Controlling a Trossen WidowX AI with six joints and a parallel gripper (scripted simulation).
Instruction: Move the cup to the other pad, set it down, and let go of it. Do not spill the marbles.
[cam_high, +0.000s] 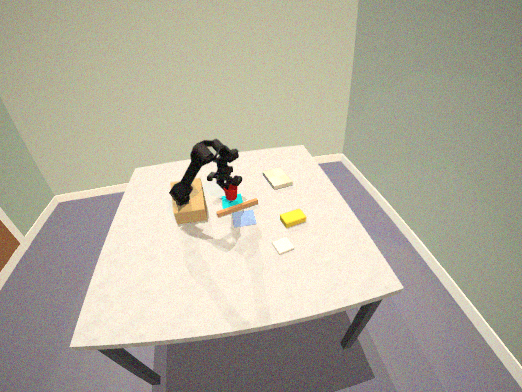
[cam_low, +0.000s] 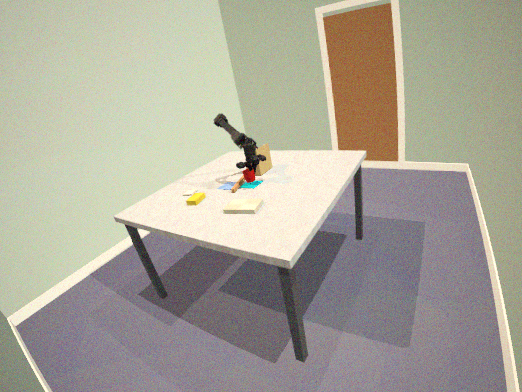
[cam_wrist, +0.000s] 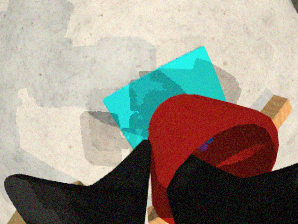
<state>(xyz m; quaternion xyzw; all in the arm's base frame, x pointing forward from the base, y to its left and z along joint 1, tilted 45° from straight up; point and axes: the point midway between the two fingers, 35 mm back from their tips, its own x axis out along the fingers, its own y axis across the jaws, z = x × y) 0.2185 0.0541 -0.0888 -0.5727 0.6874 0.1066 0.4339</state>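
The cyan pad is 70 mm below my gripper tip, 30 mm ahead of it and 20 mm to the right of it. The rest, counted from my gripper tip: light blue pad (170 mm to the right, 80 mm ahead, 70 mm below); red cup (30 mm ahead, 20 mm to the right); thin wooden bar (90 mm to the right, 50 mm below, 50 mm ahead).
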